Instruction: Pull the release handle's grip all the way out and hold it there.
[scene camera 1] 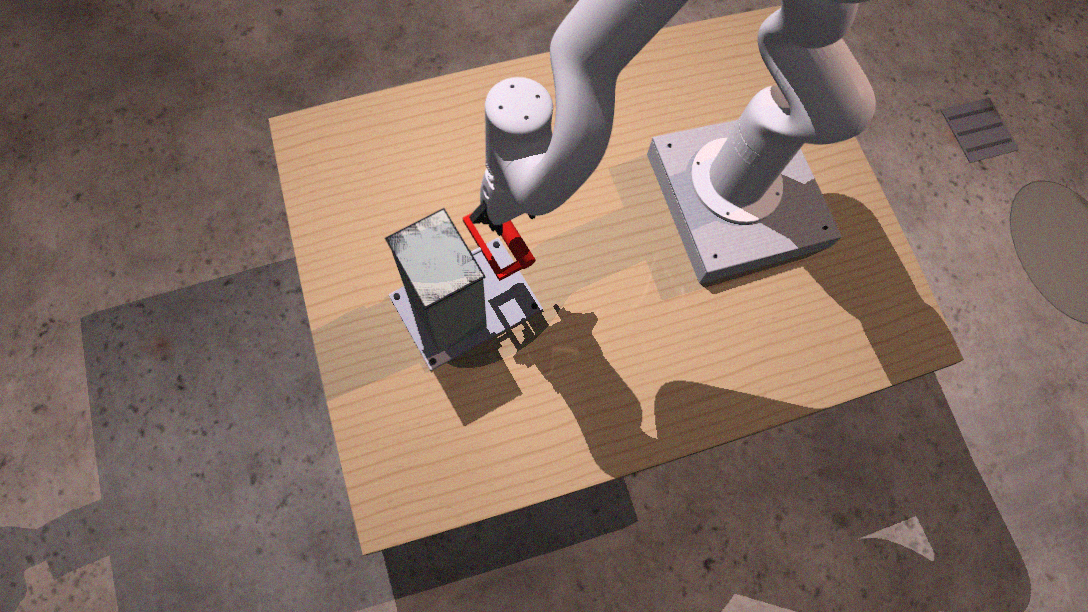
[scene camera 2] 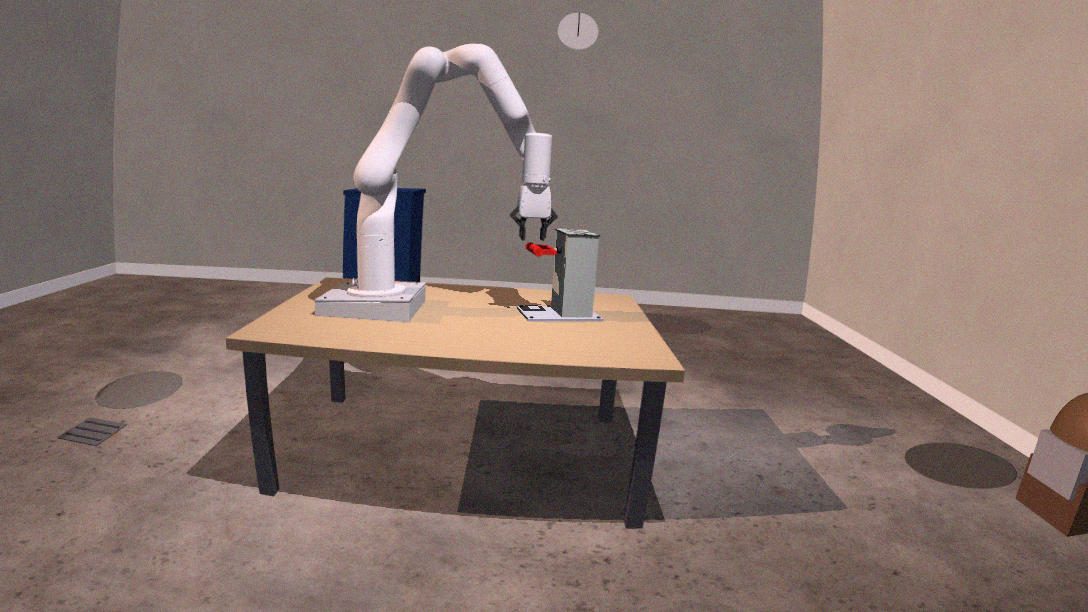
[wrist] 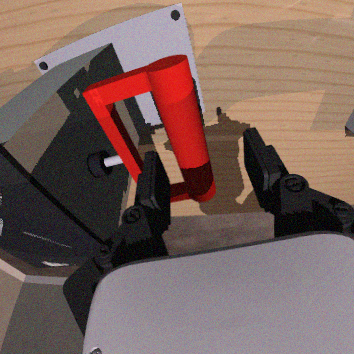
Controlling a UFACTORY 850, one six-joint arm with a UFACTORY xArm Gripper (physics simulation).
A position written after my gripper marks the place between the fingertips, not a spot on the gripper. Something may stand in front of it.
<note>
I see my gripper (scene camera 1: 512, 220) and a pale base plate (scene camera 1: 510, 301).
My gripper is seen too in scene camera 2 (scene camera 2: 532, 239) and in the wrist view (wrist: 202, 156). The pale base plate is seen too in the wrist view (wrist: 138, 41).
</note>
